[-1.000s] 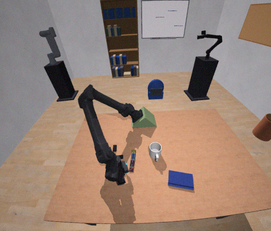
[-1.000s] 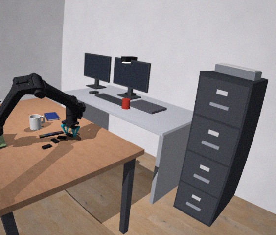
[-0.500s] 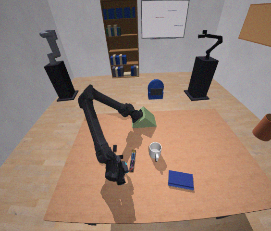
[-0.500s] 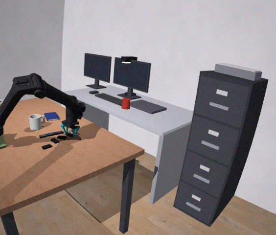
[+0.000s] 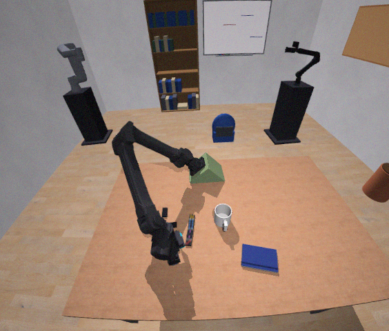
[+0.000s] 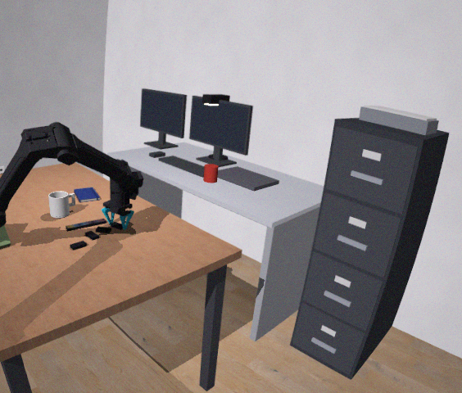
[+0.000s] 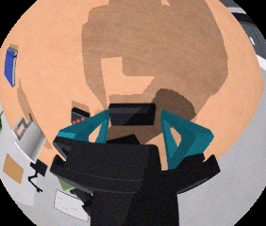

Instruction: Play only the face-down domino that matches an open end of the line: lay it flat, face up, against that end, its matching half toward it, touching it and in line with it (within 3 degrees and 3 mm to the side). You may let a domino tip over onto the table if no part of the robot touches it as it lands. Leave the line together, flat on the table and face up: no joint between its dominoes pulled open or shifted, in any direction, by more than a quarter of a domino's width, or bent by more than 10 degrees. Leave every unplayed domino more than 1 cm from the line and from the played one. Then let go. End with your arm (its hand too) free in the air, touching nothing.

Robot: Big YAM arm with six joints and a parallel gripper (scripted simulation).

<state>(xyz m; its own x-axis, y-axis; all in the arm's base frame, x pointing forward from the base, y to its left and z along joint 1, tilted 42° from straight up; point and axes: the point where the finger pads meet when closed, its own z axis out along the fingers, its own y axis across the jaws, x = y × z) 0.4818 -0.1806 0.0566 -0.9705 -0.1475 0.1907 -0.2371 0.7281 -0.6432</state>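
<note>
Right now my hand is right at the domino. The rest, counted from my hand: blue book (8 cm ahead, 38 cm to the left).
</note>
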